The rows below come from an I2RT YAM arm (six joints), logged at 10 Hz.
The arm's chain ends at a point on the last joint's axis. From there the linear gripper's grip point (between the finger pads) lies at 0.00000 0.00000 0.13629 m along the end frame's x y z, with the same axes.
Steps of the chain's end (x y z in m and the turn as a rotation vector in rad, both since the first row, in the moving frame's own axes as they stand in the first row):
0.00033, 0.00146, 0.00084, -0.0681, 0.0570, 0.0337
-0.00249, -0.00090, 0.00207, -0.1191, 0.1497, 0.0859
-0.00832, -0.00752, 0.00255, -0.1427, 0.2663, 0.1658
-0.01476, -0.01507, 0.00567, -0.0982, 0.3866, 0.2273
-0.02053, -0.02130, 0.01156, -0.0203, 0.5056, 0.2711
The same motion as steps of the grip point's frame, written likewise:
0.00793, 0.01086, 0.00030, -0.0681, 0.0570, 0.0337
0.01707, 0.01609, -0.00041, -0.1191, 0.1497, 0.0859
0.02566, 0.01452, -0.00361, -0.1427, 0.2663, 0.1658
0.03460, 0.00373, -0.00498, -0.0982, 0.3866, 0.2273
0.04429, -0.00960, -0.00541, -0.0203, 0.5056, 0.2711

